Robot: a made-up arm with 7 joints.
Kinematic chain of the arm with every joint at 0, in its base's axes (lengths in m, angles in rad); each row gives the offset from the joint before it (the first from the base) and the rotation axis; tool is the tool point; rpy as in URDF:
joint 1: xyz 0 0 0.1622 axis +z
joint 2: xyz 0 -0.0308 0.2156 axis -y
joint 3: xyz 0 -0.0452 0.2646 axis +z
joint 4: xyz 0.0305 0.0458 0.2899 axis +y
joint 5: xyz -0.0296 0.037 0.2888 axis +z
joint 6: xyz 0 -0.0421 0.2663 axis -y
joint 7: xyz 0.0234 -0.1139 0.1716 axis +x
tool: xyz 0 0 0 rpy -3.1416 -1.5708 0
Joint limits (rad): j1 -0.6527..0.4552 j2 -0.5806..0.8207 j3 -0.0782..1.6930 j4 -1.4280..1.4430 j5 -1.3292..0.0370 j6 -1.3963..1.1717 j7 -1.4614..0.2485
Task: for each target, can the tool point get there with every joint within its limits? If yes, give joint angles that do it. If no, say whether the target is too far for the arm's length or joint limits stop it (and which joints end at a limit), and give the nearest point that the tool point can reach.
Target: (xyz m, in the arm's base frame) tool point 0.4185 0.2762 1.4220
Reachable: yes | joints -0.5400 0.0455 1.1638 1.0587 -1.0644 -0.1369 -1.1301
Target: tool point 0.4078 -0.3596 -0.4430
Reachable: no: joint limits stop it (at a limit: joint 1, joint 2, joint 4, joint 5) | nearest point 0.6007 -0.5214 0.4353 | short by 0.914 m
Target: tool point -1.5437 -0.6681 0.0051
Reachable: no: too far | nearest point -0.9528 -0.4124 0.3907 | short by 0.751 m
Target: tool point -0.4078 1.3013 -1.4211
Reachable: no: too far | nearest point -0.5652 0.5721 0.1887 | short by 1.774 m
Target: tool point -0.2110 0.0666 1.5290
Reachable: yes | joints -0.1079 0.4099 0.7863 0.2306 -0.1841 -1.0101 -0.6309
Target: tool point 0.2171 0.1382 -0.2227
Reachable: no: joint limits stop it (at a limit: joint 1, joint 2, joint 4, joint 5, joint 6) | nearest point 0.6684 0.3711 0.4489 | short by 0.842 m
